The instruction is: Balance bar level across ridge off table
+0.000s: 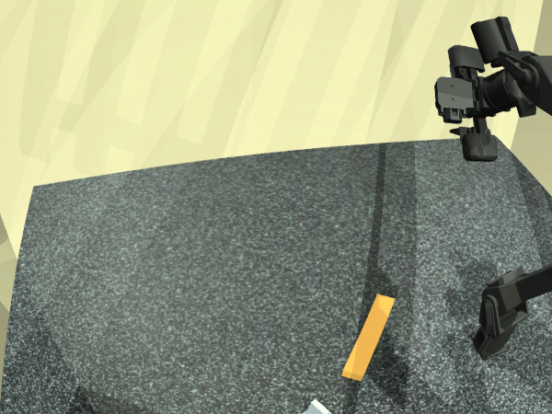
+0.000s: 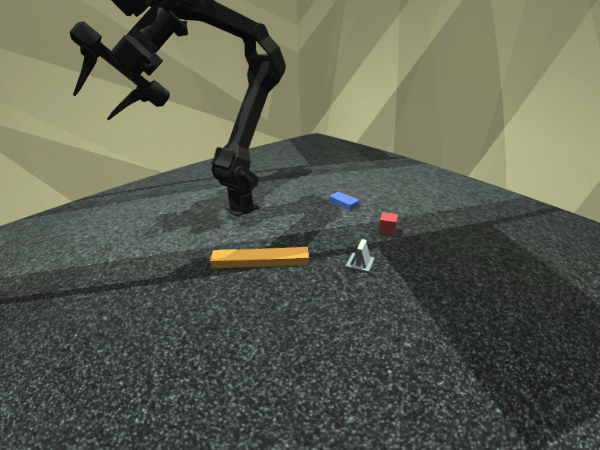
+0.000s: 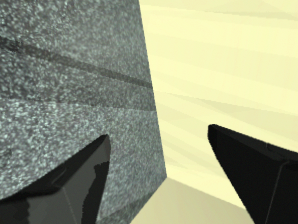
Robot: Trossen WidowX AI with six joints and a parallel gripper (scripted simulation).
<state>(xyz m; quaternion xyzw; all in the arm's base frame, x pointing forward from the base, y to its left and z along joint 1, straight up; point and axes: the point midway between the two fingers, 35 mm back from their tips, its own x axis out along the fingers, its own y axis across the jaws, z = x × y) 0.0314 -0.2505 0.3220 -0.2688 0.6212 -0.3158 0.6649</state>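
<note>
The orange bar lies 180 mm ahead of my gripper tip, 190 mm to the left of it and 290 mm below it. The rest, counted from my gripper tip: blue block 120 mm ahead, 470 mm to the left, 290 mm below; red cube 270 mm ahead, 450 mm to the left, 280 mm below.
</note>
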